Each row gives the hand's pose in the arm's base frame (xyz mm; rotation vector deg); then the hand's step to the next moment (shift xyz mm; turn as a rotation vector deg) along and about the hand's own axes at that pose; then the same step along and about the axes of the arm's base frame.
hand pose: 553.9 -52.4 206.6 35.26 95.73 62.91
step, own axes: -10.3 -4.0 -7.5 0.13 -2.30 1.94
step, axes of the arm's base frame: -2.7 -12.9 1.9 1.98 -0.22 -2.26
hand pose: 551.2 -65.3 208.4 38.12 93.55 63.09
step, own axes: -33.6 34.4 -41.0 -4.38 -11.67 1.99
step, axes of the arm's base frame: -30.3 -27.2 48.3 4.37 -8.02 -8.72
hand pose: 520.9 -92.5 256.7 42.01 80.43 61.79
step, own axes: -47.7 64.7 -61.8 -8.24 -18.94 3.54
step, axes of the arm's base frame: -63.6 -30.4 72.9 7.56 -13.97 -13.67
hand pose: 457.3 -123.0 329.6 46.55 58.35 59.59
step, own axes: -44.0 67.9 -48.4 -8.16 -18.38 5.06
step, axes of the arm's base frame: -72.8 -17.2 57.4 8.84 -13.82 -12.68
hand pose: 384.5 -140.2 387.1 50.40 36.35 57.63
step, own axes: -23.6 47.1 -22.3 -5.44 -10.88 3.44
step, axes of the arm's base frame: -48.4 -2.0 30.4 5.33 -8.88 -7.24
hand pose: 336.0 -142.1 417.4 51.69 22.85 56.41
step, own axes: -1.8 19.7 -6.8 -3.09 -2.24 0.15
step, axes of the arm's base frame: -16.1 6.5 11.7 -0.30 -3.24 -2.01
